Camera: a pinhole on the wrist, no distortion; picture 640 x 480 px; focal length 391.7 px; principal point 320.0 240.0 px. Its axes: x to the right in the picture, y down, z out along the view. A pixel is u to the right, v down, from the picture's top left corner.
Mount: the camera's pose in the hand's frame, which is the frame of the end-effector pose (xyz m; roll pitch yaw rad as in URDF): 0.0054 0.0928 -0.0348 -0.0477 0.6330 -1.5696
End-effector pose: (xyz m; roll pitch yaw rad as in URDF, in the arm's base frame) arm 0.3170 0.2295 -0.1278 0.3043 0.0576 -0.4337
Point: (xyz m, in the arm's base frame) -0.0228 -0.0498 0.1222
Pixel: 391 66
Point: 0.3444 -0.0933 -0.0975
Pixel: 538 397
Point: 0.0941 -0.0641 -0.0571
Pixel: 526 136
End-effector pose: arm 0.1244 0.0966 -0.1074 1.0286 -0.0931 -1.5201
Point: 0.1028 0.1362 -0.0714
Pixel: 373 48
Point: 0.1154 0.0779 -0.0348
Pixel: 244 309
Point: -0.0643 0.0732 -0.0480
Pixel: 290 241
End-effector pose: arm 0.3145 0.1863 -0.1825 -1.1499 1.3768 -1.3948
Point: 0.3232 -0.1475 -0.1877
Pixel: 615 293
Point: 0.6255 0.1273 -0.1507
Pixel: 147 203
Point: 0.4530 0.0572 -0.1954
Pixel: 360 274
